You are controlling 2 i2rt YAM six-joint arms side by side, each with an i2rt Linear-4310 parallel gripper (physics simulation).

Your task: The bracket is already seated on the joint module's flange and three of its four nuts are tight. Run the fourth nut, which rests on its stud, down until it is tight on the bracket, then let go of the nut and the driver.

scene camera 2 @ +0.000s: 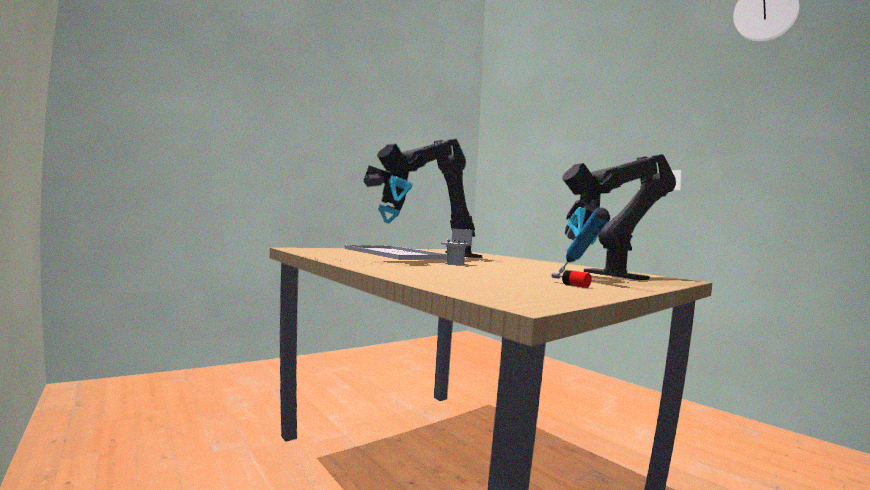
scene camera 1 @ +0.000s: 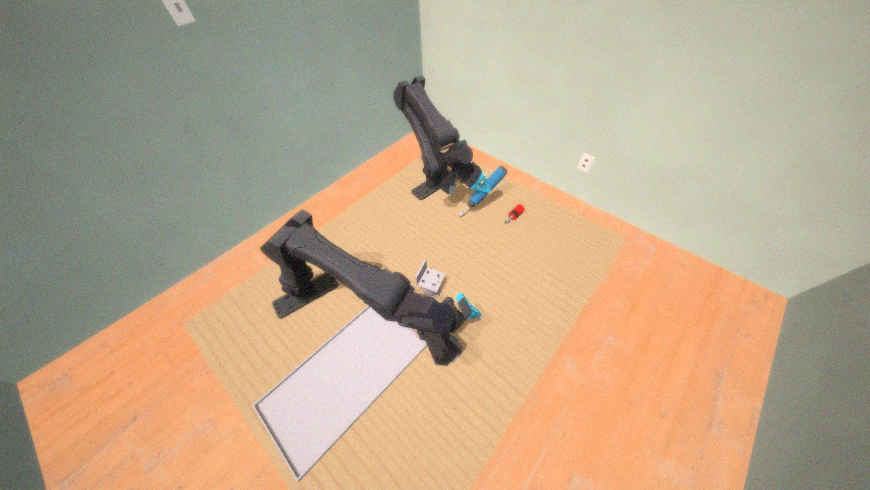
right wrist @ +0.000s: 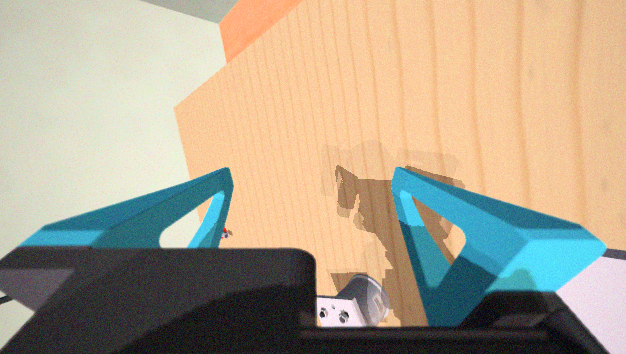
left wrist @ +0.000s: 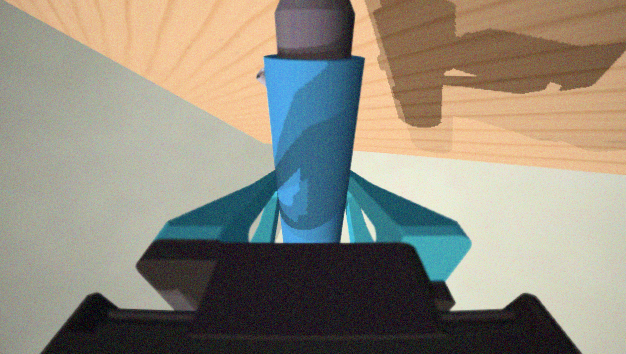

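Where they show: left gripper, fingertip midpoint: (scene camera 2: 585,239) (scene camera 1: 488,189) (left wrist: 312,177); right gripper, fingertip midpoint: (scene camera 2: 391,212) (scene camera 1: 468,327) (right wrist: 312,176); left arm's base, link origin: (scene camera 2: 615,275) (scene camera 1: 433,185); right arm's base, link origin: (scene camera 1: 306,294).
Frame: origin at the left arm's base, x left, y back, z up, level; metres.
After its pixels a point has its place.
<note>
The grey metal bracket (scene camera 1: 433,278) @[x -0.320, y -0.372, z 0.065 m] (scene camera 2: 462,235) @[x -0.336, y -0.340, z 0.090 m] (right wrist: 332,304) sits on the upright joint module (scene camera 2: 455,254) @[x -0.304, y -0.385, z 0.032 m] (right wrist: 371,295) @[x -0.344, y -0.391, z 0.022 m], with small nuts on its flat face; how tight each is cannot be told. My left gripper (scene camera 1: 482,183) @[x 0.064, y -0.240, z 0.105 m] (scene camera 2: 578,223) (left wrist: 312,177) @[x 0.064, y -0.240, z 0.105 m] is shut on the blue driver's handle (scene camera 1: 496,177) @[x 0.080, y -0.253, z 0.160 m] (scene camera 2: 588,236) @[x 0.080, y -0.251, z 0.114 m] (left wrist: 315,110) @[x 0.013, y -0.210, z 0.089 m]. The driver is tilted, its socket tip low over the table, away from the bracket. My right gripper (scene camera 2: 393,210) @[x -0.374, y -0.573, z 0.149 m] (right wrist: 312,176) @[x -0.374, y -0.573, z 0.149 m] is open and empty, above the table beside the bracket, in front of the module in the right wrist view.
A short red driver (scene camera 1: 516,211) @[x 0.114, y -0.347, z 0.034 m] (scene camera 2: 578,279) @[x 0.143, y -0.357, z 0.018 m] lies on the table (scene camera 1: 547,273) @[x 0.002, y -0.583, z 0.000 m] (scene camera 2: 426,276) @[x -0.079, y -0.616, z 0.000 m] near the blue driver's tip. A shallow white tray (scene camera 1: 328,389) @[x -0.731, y -0.414, z 0.004 m] (scene camera 2: 389,251) @[x -0.726, y -0.407, z 0.004 m] (right wrist: 595,285) @[x -0.511, y -0.477, z 0.004 m] lies partly under my right arm, beside the module.
</note>
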